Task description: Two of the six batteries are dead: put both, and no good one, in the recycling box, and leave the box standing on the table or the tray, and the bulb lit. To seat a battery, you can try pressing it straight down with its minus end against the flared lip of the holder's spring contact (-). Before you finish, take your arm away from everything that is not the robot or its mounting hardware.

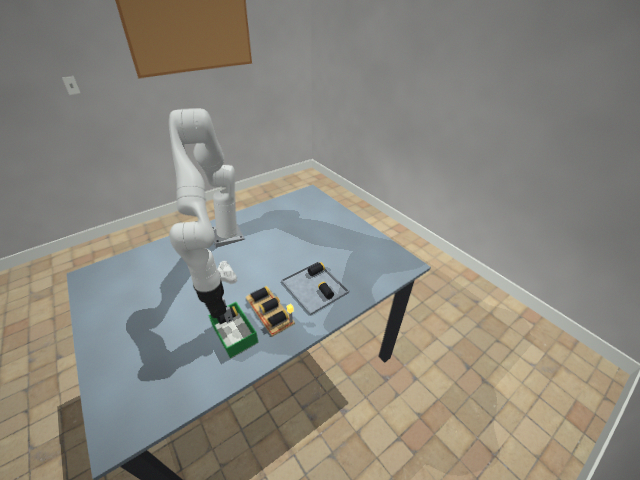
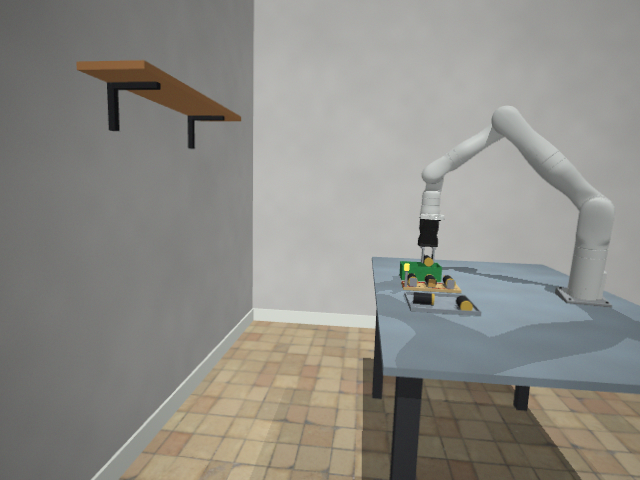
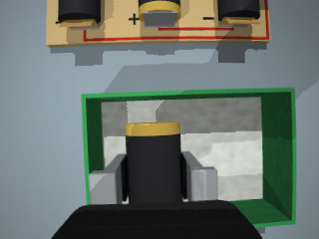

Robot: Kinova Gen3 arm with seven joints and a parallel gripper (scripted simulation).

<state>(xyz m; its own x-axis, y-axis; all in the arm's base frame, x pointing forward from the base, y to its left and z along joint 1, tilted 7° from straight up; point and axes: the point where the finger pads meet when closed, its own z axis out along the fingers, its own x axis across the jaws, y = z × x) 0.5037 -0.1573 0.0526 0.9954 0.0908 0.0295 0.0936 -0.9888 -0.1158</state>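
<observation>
My hand is 70 mm above the green recycling box and 30 mm short of it. Round my hand: grey tray (340 mm to the left, 80 mm below, 20 mm behind).
</observation>
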